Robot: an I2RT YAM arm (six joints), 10 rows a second.
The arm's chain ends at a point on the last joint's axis. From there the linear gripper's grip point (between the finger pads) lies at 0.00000 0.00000 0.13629 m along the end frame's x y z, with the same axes.
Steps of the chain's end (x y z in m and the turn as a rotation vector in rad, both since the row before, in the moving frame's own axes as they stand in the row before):
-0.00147 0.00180 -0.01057 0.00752 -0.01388 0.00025
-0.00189 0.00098 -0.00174 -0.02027 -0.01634 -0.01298
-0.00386 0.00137 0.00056 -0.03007 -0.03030 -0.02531
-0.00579 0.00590 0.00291 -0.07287 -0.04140 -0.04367
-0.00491 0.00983 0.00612 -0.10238 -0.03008 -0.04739
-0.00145 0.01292 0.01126 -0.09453 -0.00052 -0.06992
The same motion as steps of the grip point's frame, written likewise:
-0.00336 0.00077 -0.01059 0.00752 -0.01388 0.00025
-0.00410 0.00376 -0.00179 -0.02027 -0.01634 -0.01298
-0.00794 0.00552 0.00044 -0.03007 -0.03030 -0.02531
-0.01121 0.01594 0.00243 -0.07287 -0.04140 -0.04367
-0.00867 0.02385 0.00534 -0.10238 -0.03008 -0.04739
-0.00107 0.02578 0.01065 -0.09453 -0.00052 -0.06992

